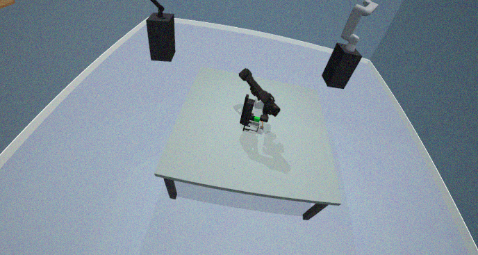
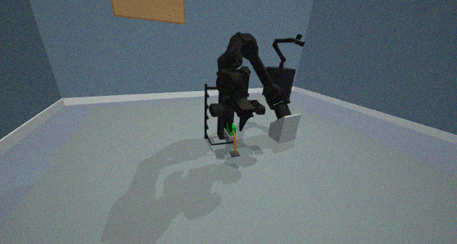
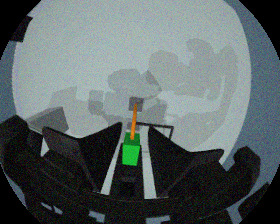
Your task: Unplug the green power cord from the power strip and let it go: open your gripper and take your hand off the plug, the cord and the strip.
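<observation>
The green plug is 2 cm behind my gripper tip, 7 cm to the right of it and 1 cm below it. From my gripper tip the other things lie so: grey block (1 cm to the left, 9 cm below).
</observation>
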